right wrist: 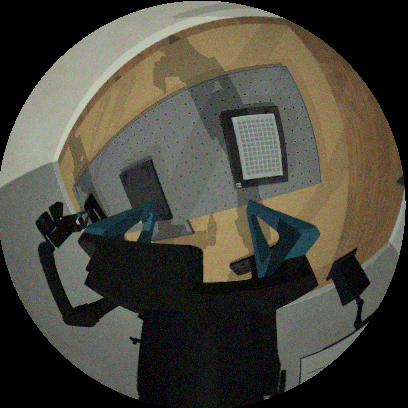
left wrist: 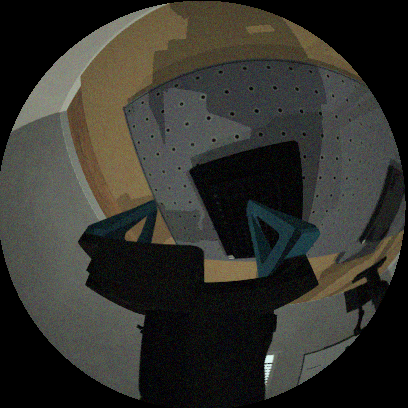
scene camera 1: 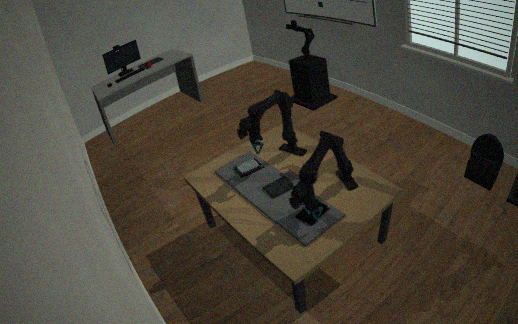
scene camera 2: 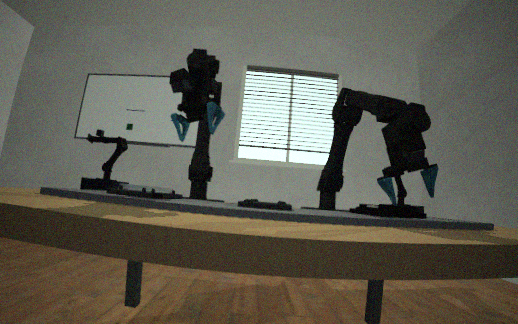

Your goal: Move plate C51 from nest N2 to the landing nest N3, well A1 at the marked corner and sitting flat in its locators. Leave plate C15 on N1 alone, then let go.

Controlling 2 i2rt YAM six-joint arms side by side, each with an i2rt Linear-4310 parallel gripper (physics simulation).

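Note:
A pale many-welled plate (scene camera 1: pixel 247 166) (right wrist: pixel 257 146) sits in a dark nest (right wrist: pixel 232 145) at the picture-left end of the board. The middle nest (scene camera 1: pixel 278 186) (scene camera 2: pixel 265 204) (right wrist: pixel 147 190) holds no plate. At the picture-right end is a black nest (scene camera 2: pixel 390 210) (left wrist: pixel 280 155); faint well-like dots suggest a dark plate in it, but its outline and seating are too dark to tell. Labels and the marked corner are unreadable. My left gripper (scene camera 1: pixel 314 212) (scene camera 2: pixel 413 200) (left wrist: pixel 201 204) is open, low over the black nest. My right gripper (scene camera 1: pixel 257 147) (scene camera 2: pixel 198 136) (right wrist: pixel 201 204) is open and empty, high near the pale plate's nest.
The nests stand on a grey perforated board (scene camera 1: pixel 305 235) (left wrist: pixel 225 115) on a wooden table (scene camera 1: pixel 280 257). A side desk (scene camera 1: pixel 172 57) with a monitor (scene camera 1: pixel 121 56) and a black pedestal (scene camera 1: pixel 310 82) bearing a small arm stand away from the table.

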